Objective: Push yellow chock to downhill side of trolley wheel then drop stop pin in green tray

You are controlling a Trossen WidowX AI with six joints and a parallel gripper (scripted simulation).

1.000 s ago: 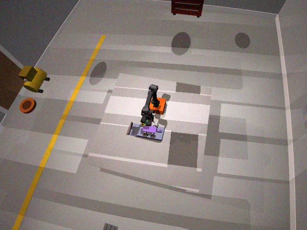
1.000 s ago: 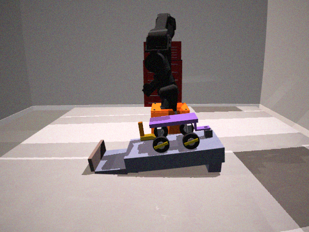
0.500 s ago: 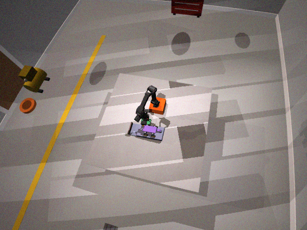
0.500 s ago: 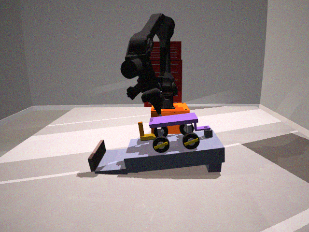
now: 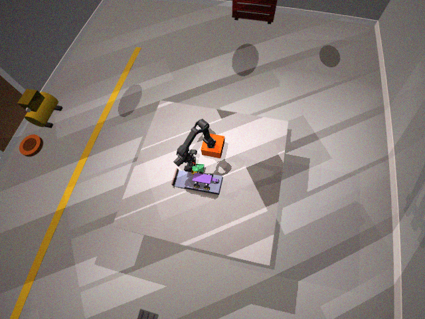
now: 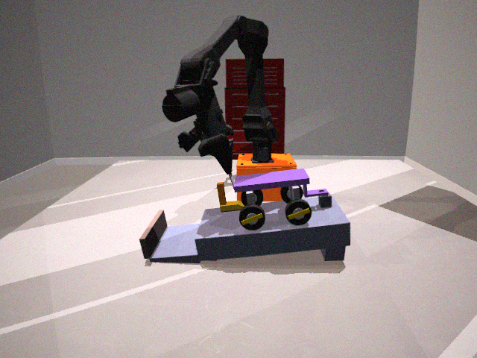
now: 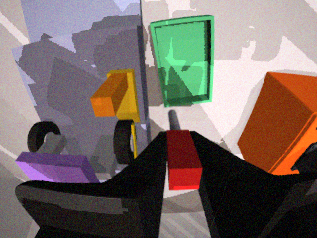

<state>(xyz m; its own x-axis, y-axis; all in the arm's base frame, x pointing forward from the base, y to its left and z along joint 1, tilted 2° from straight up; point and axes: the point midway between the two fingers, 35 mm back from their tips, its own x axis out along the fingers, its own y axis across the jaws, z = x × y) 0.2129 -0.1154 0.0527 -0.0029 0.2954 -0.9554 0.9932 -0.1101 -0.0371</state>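
The red-headed stop pin lies right at my gripper tip. The rest, counted from my gripper tip: purple trolley 110 mm ahead, 90 mm to the left, 20 mm below; green tray 20 mm behind, 140 mm below; yellow chock 50 mm ahead, 50 mm below.
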